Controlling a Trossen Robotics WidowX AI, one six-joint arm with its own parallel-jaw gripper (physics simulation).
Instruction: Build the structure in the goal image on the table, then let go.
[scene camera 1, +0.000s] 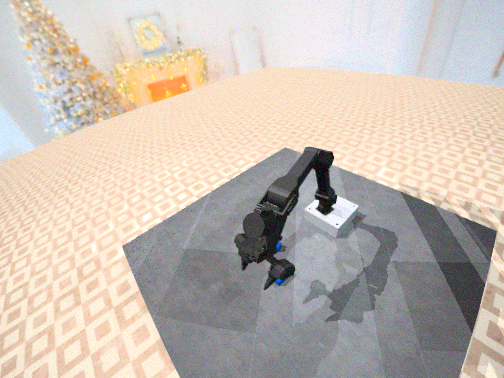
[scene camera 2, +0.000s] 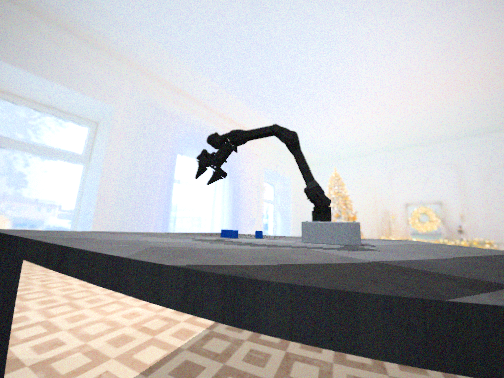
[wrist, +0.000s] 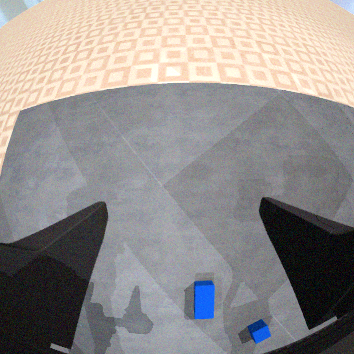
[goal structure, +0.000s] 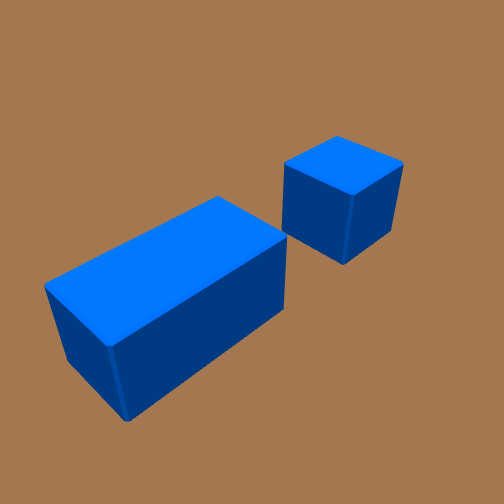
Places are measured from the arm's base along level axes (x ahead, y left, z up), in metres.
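Pixels of known places: gripper, fingertip midpoint: (scene camera 1: 253, 279) (scene camera 2: 201, 181) (wrist: 185, 208); arm's base at its link origin: (scene camera 1: 324, 209) (scene camera 2: 322, 222).
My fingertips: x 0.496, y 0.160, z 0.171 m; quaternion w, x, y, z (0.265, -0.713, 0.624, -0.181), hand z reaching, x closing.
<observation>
For each thing: its top centre in the pictures, then the offset to it from my fingertips. Level surfaces: height alone.
- longer blue block at its top centre: (wrist: 204, 302) (scene camera 1: 281, 273) (scene camera 2: 229, 229) dy -0.053, dx -0.137, dz -0.210 m
- dark grey table at its surface level: dz -0.243 m
- small blue cube at its top centre: (wrist: 261, 334) (scene camera 1: 276, 243) (scene camera 2: 259, 230) dy -0.177, dx -0.210, dz -0.210 m
A longer blue block (scene camera 1: 280, 282) (scene camera 2: 229, 234) (wrist: 204, 301) lies flat on the dark grey table (scene camera 1: 210, 310) (scene camera 2: 150, 247) (wrist: 125, 150). In scene camera 1 my gripper hides most of it. A small blue cube (scene camera 1: 278, 246) (scene camera 2: 259, 234) (wrist: 259, 331) lies apart from it, nearer the robot's base, and is turned relative to the block in the wrist view. My gripper (scene camera 1: 255, 276) (scene camera 2: 203, 179) (wrist: 185, 208) is open wide and empty, high above the table. Both blue pieces are low in the wrist view, well below the fingers.
The arm stands on a pale box-shaped base (scene camera 1: 346, 212) (scene camera 2: 331, 233) on the table. The arm's shadow falls on the table beside the blue pieces. The table's edges show, with patterned floor (scene camera 1: 90, 280) beyond them. A decorated tree (scene camera 1: 65, 75) and a fireplace are in the background.
</observation>
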